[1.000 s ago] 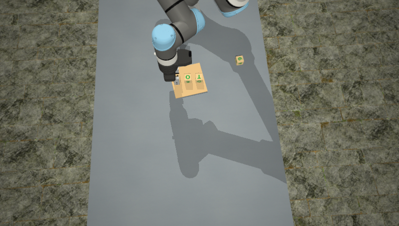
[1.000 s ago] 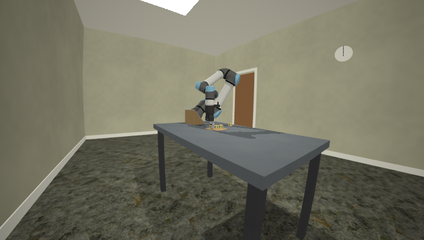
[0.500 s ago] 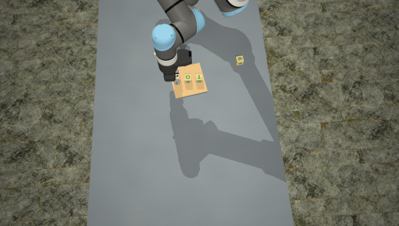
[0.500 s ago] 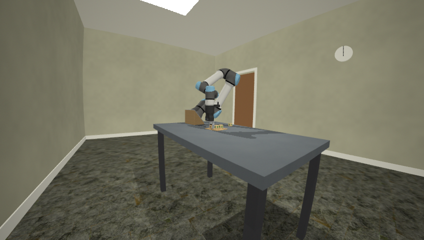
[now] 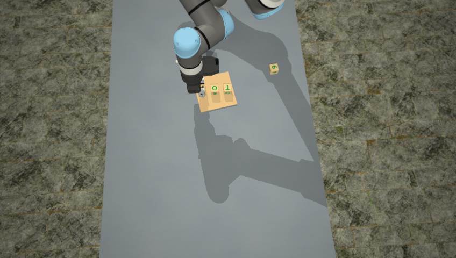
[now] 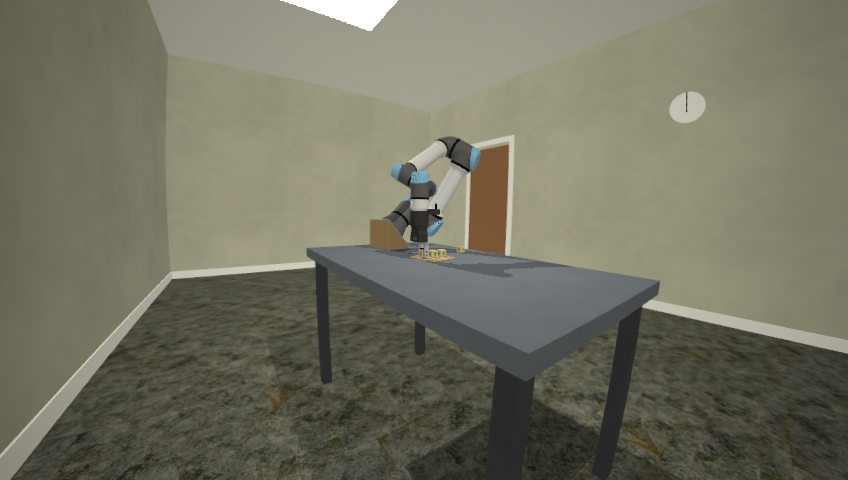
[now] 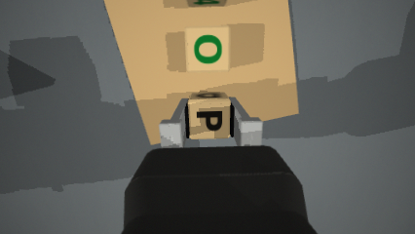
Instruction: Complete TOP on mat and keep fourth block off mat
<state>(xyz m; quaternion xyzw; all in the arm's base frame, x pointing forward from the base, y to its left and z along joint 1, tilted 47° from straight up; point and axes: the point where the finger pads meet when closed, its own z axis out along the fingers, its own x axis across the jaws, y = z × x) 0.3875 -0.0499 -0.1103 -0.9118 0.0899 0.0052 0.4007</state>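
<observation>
My hand is 1 cm short of the o block, 5 cm to the right of it and 1 cm above it. Also, from my hand: t block: 2 cm ahead, 10 cm to the left, 1 cm below.
</observation>
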